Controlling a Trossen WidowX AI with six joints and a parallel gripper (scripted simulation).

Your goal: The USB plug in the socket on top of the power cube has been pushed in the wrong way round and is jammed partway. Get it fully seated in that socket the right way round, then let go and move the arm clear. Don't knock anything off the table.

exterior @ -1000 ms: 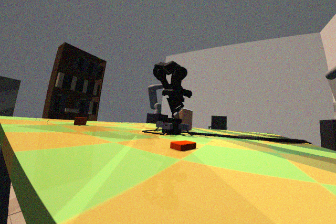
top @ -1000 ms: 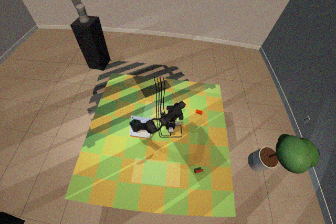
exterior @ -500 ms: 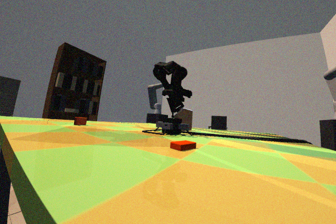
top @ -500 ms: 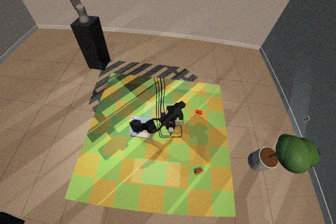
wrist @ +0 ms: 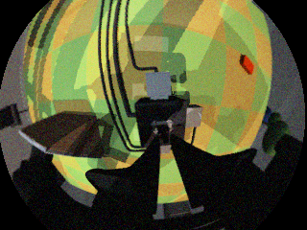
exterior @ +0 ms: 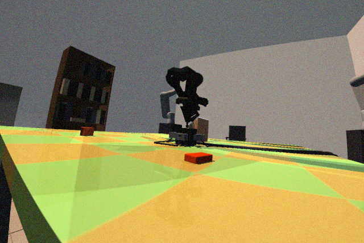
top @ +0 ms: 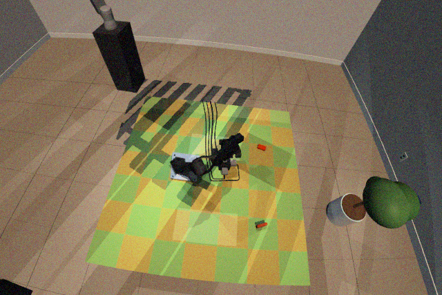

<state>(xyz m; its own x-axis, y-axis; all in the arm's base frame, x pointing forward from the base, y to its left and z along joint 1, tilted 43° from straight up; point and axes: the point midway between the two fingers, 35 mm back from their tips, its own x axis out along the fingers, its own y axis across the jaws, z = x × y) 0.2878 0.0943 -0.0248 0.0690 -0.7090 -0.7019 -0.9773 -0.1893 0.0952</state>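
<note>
My gripper tip is now 10 mm above the USB plug.
</note>
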